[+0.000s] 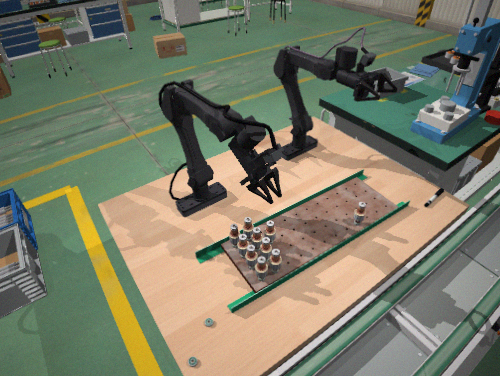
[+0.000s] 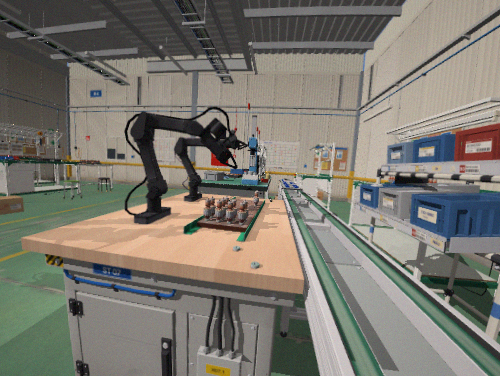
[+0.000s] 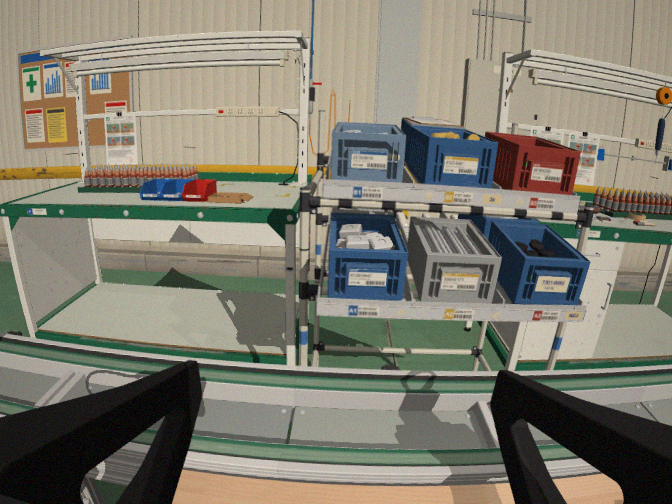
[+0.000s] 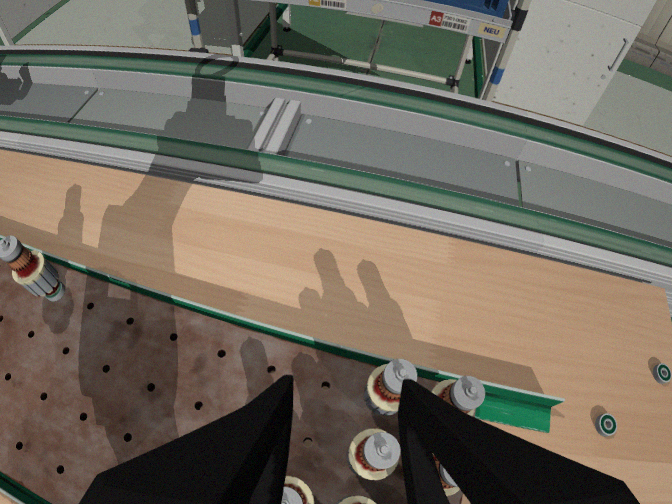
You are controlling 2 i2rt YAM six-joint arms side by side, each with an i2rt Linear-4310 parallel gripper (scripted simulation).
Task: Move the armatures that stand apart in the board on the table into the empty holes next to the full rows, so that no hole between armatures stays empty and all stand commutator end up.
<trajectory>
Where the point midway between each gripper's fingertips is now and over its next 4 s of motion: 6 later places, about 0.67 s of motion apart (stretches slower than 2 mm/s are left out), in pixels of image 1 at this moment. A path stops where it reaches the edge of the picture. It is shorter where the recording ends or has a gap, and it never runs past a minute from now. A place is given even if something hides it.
The left gripper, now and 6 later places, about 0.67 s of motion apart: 388, 94; 389, 125; 378, 164; 360, 192; 360, 193; 362, 197; 361, 206
The right gripper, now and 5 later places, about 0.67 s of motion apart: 276, 200; 269, 172; 261, 156; 262, 159; 262, 159; 262, 160
</trajectory>
